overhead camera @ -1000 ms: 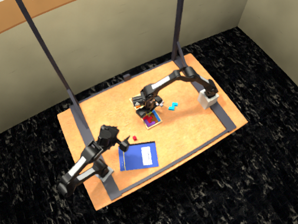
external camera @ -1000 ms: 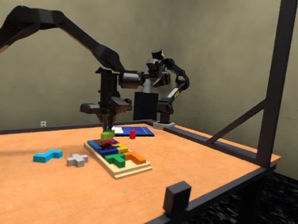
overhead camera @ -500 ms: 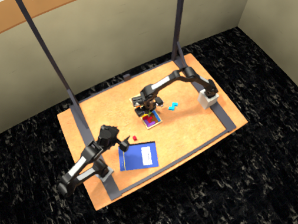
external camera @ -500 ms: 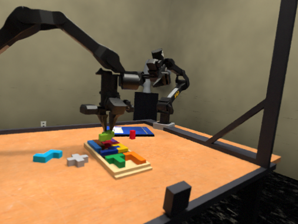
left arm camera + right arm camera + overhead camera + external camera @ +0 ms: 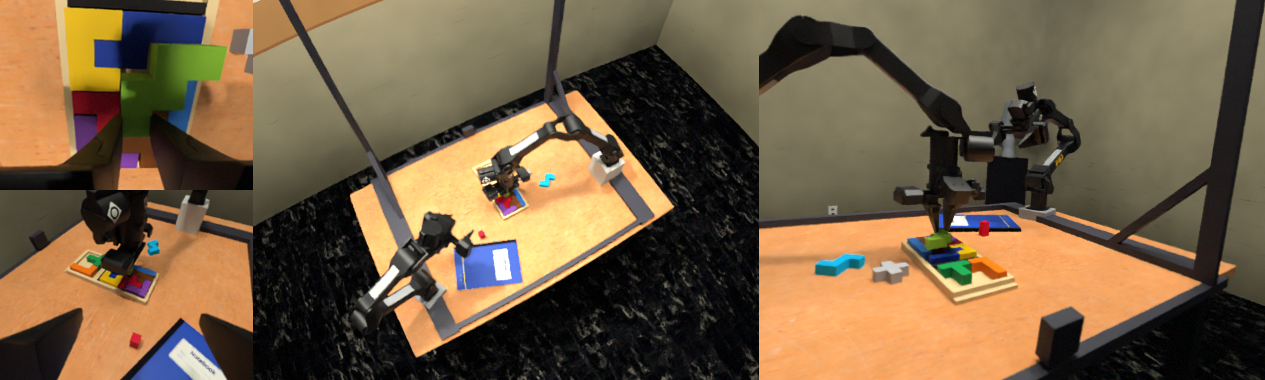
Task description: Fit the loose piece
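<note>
Now: the grey cross piece 120 mm to the left of my left hand, 80 mm below it and 40 mm behind it. Also, from my left hand: red block (180 mm to the right, 80 mm ahead, 70 mm below); then cyan piece (190 mm to the left, 80 mm below, 40 mm ahead); then lime green piece (40 mm below, 20 mm to the left, 20 mm behind).
</note>
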